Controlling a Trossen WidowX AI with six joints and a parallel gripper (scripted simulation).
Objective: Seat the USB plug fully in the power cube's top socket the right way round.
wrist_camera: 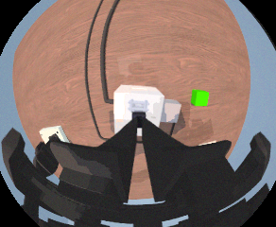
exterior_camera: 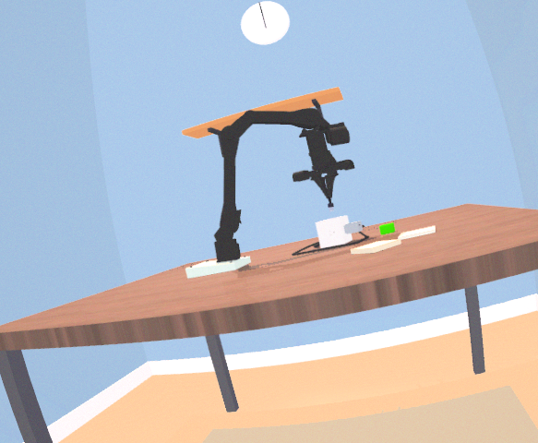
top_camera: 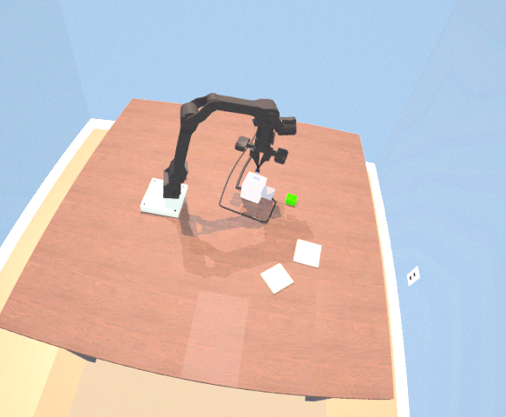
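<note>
The small usb plug is 2 cm below my gripper tip. Also, from my gripper tip: small green block (15 cm ahead, 6 cm to the right, 12 cm below).
</note>
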